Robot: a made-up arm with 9 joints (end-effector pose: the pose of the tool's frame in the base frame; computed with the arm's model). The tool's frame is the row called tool.
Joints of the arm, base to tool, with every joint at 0 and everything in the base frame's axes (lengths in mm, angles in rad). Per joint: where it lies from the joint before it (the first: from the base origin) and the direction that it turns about. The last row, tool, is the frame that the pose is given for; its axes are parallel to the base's.
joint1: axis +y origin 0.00 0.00 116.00
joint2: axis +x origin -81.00 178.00 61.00
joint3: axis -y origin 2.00 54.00 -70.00
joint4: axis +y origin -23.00 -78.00 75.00
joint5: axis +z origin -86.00 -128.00 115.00
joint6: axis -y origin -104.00 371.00 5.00
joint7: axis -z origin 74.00 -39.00 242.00
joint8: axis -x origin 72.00 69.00 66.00
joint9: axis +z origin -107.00 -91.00 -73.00
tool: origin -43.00 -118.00 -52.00
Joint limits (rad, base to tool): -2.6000..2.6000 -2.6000..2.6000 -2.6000..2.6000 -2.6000..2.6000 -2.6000..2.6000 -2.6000..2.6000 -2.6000..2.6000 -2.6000..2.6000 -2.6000..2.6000
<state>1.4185 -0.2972 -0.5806 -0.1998 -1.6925 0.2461 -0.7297 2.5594 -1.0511</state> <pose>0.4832 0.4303 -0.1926 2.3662 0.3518 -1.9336</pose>
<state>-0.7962 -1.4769 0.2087 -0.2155 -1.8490 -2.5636 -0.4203 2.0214 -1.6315</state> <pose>-0.2592 0.0176 0.4510 -0.7187 -0.7899 -1.6754</pose>
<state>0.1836 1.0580 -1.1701 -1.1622 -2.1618 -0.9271 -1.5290 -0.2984 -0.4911</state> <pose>-0.0190 -0.0541 -0.0747 2.1477 0.6219 -1.2445</pose>
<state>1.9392 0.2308 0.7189 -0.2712 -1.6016 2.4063 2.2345 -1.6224 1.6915</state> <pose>0.2404 0.3649 0.2257 1.6159 2.1398 -1.0202</pose>
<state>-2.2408 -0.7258 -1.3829 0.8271 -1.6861 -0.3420 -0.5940 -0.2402 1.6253</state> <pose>0.0128 -0.2843 0.1357 0.6592 -0.5852 -0.1592</pose>
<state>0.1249 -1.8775 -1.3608 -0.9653 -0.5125 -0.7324 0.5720 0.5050 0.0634</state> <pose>0.1852 0.4704 0.0366 -2.0893 0.3636 -1.7943</pose>
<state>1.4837 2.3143 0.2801 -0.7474 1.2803 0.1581 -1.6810 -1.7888 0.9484</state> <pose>-0.0246 0.6254 0.6976 1.8013 -0.7913 1.6214</pose>
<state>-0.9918 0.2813 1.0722 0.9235 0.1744 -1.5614 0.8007 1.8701 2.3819</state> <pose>-0.0868 0.3155 0.1499 -0.1012 2.4718 1.2416</pose>
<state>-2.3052 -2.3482 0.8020 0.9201 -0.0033 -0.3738 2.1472 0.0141 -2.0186</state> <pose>0.2185 0.1303 0.2289 -0.7051 -0.0386 -0.4882</pose>
